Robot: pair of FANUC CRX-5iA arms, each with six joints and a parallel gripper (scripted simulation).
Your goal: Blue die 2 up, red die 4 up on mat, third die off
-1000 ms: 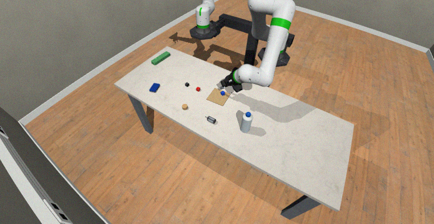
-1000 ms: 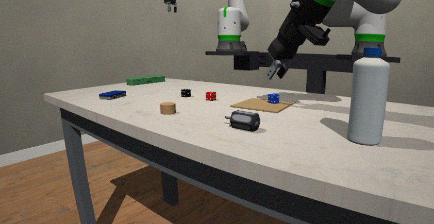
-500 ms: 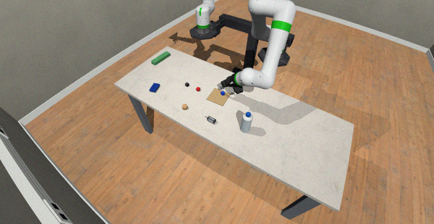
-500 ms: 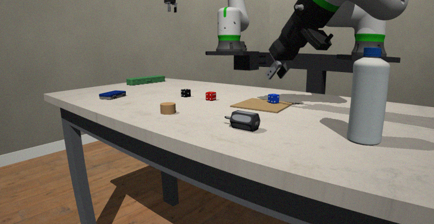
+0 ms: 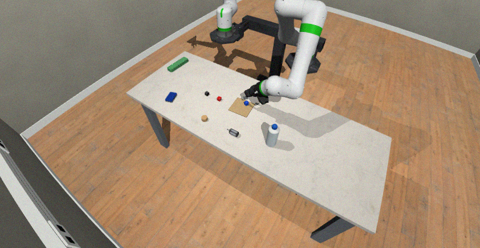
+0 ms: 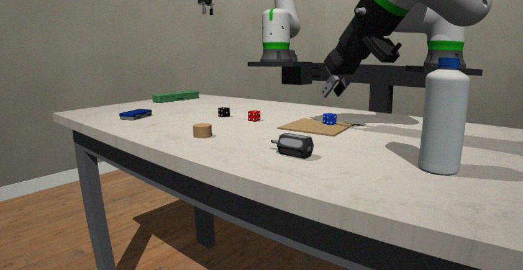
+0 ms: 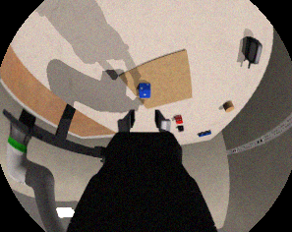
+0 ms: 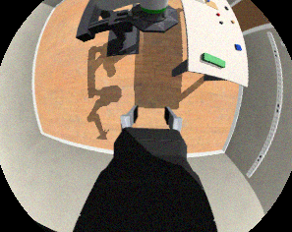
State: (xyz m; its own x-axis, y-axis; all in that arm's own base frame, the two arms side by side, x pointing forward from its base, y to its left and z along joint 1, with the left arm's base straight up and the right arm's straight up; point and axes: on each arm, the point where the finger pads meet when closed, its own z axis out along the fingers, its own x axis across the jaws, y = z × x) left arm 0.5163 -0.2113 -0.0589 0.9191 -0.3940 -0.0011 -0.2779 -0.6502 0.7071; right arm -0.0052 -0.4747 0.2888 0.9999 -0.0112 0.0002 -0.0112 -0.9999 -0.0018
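Right now the blue die is 10 mm to the right of my left hand and 70 mm below it. Round my left hand: tan mat: 30 mm ahead, 20 mm to the right, 90 mm below; then dark screwdriver-like tool: 260 mm ahead, 50 mm to the left, 70 mm below; then red die: 60 mm ahead, 200 mm to the right, 80 mm below.
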